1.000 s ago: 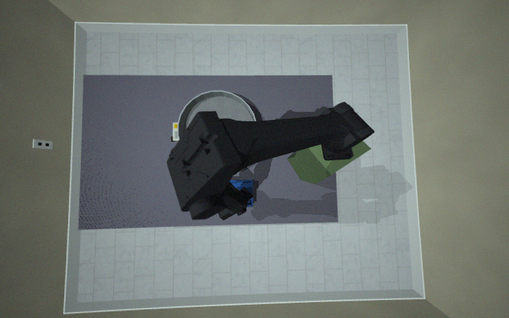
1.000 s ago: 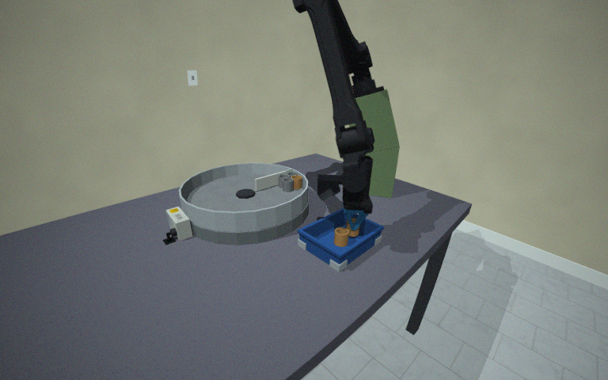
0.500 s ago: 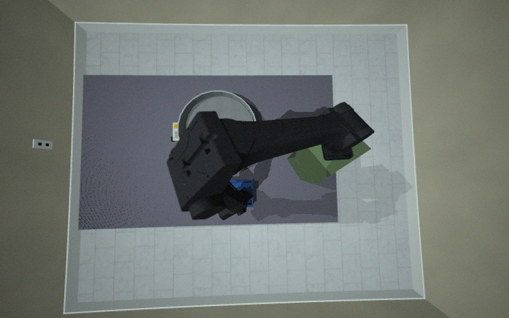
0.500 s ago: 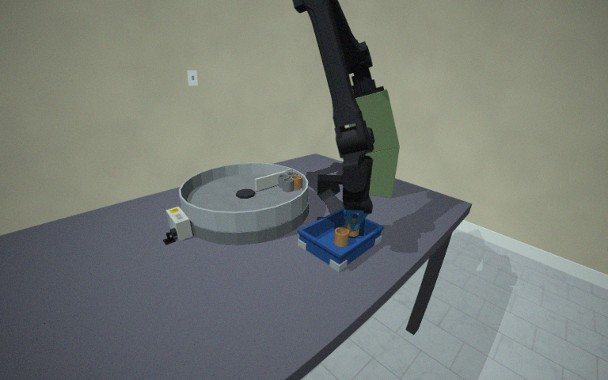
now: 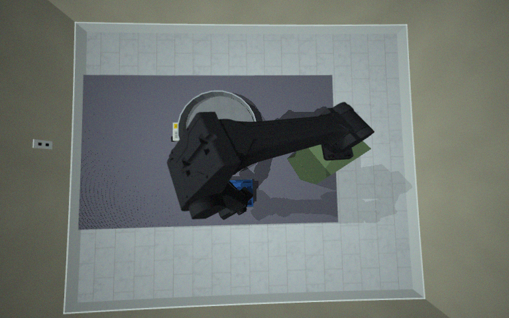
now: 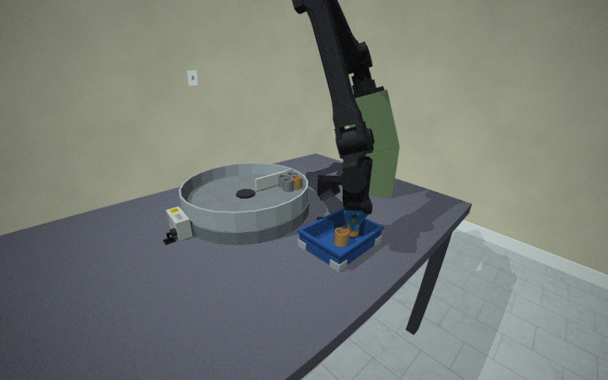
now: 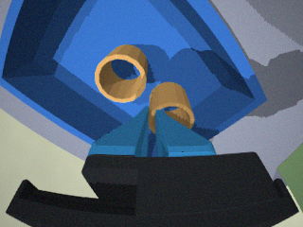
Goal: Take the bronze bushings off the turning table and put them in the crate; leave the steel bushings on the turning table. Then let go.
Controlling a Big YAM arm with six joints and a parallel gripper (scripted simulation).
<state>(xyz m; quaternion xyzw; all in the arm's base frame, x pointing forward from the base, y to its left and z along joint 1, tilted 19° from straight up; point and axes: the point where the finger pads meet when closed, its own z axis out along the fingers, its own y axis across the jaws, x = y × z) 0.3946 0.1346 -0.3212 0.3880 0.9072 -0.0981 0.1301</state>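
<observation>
Right now my hand is 4 cm short of the blue crate, 2 cm above it and 1 cm to the left of it. Round my hand: grey turning table: 36 cm to the right, 11 cm ahead, 1 cm above.
</observation>
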